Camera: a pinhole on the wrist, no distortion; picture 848 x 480 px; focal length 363.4 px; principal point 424.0 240.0 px. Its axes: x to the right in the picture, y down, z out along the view. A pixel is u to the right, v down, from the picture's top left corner.
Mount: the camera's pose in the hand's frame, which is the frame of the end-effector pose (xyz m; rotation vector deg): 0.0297 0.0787 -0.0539 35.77 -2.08 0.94
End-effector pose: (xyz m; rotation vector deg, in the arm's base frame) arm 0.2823 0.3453 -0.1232 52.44 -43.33 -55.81
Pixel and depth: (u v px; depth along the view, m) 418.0 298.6 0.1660
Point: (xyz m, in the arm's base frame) 0.2091 0.2982 -0.0767
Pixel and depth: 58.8 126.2 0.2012
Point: 0.1284 0.4637 -0.1999
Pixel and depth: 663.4 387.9 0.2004
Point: 0.2120 0.1645 -0.0100
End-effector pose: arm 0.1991 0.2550 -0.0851 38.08 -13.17 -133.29
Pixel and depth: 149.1 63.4 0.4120
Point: 0.1120 0.6872 0.0485
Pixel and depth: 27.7 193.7 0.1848
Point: 0.2422 0.4084 0.0319
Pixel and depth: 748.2 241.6 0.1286
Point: 0.0849 0.1564 -0.0925
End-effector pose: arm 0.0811 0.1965 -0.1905 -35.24 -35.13 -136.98
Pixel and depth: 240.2 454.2 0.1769
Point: 0.2086 0.2630 -0.0956
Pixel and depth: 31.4 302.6 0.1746
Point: 0.2271 0.3198 -0.2041
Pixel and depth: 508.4 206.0 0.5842
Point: -0.1117 0.5702 0.1163
